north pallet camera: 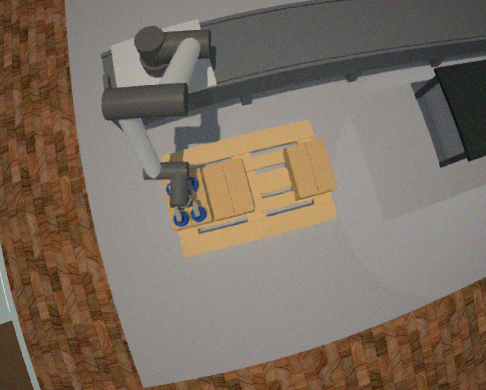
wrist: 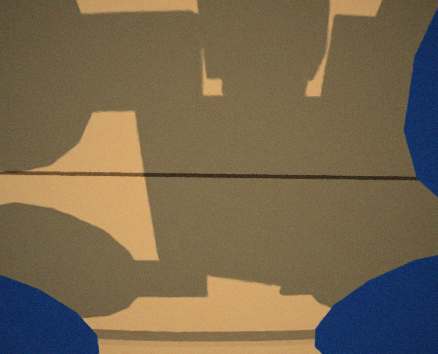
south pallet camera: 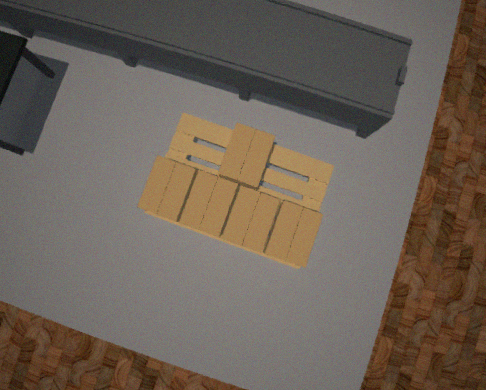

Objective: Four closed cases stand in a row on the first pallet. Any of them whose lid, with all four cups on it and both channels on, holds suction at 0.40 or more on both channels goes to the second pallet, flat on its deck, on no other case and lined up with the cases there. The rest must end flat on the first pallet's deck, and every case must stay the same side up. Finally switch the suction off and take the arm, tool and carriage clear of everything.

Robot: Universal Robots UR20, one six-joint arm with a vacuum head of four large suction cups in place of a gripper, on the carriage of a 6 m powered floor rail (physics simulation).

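Frame: origin at the arm's base, x ahead, y left, z up, level; metres.
Seen in the pictures: hand, its tool point: (wrist: pixel 204 244); arm's base, origin of its link: (north pallet camera: pixel 160 62).
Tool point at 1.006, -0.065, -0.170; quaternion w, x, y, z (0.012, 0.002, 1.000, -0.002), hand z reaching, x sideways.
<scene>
Pixels of each thing's top centre, then the offset from my tool point to it, as dx, dy, dz. Level surfaces: height alone.
- leftmost closed case, centre of its top: (wrist: pixel 266 176) (north pallet camera: pixel 186 199) -0.027, -0.001, -0.041
- second case, centre of its top: (north pallet camera: pixel 228 188) -0.019, +0.301, -0.041
- third case, centre of its top: (north pallet camera: pixel 311 167) -0.006, +0.908, -0.041
- black table, height of its surface: dz +0.130
The suction gripper (north pallet camera: pixel 185 201) (wrist: pixel 207 200) has its four blue cups over the leftmost closed case (north pallet camera: pixel 203 197) (wrist: pixel 280 215) on the first pallet (north pallet camera: pixel 280 225). In the wrist view the cups' shadows fall beside them on the lid; the cups look slightly above it, and no case hangs from them. A second case (north pallet camera: pixel 229 189) stands close to its right, its edge also showing in the wrist view (wrist: pixel 205 348). A third case (north pallet camera: pixel 310 169) stands apart at the pallet's right end. All lie flat. The second pallet (south pallet camera: pixel 300 162) does not show in the north view.
On the second pallet, several cases (south pallet camera: pixel 166 187) (south pallet camera: pixel 209 202) (south pallet camera: pixel 292 232) form a front row, and one case (south pallet camera: pixel 247 155) lies behind them. The rail (north pallet camera: pixel 300 45) (south pallet camera: pixel 225 55) runs behind both pallets. The carriage (north pallet camera: pixel 130 65) is at its north end. A black table (north pallet camera: pixel 465 110) stands between the pallets.
</scene>
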